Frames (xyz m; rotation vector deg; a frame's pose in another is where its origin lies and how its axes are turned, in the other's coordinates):
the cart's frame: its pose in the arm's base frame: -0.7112 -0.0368 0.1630 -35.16 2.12 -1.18
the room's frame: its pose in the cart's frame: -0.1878 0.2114 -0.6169 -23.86 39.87 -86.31
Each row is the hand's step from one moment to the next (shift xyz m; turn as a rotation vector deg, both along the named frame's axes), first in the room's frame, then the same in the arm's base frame.
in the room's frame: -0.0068 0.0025 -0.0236 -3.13 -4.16 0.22
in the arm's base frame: -0.0135 -0.0012 -0.0206 -2.63 4.34 1.19
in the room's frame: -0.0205 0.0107 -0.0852 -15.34 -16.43 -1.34
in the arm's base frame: -0.0479 -0.0086 -0.0736 -11.61 19.20 1.87
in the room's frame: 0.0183 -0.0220 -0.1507 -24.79 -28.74 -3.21
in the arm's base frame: -0.1195 -0.0495 -0.0825 -21.07 31.53 3.57
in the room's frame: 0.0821 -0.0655 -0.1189 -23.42 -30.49 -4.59
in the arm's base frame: -0.1354 -0.0824 -0.0074 -23.40 30.56 4.24
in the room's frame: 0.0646 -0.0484 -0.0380 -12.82 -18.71 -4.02
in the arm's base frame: -0.0667 -0.0508 0.0304 -15.31 17.04 2.46
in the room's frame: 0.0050 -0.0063 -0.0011 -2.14 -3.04 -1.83
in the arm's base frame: -0.0058 -0.0025 0.0051 -3.28 2.50 -0.43
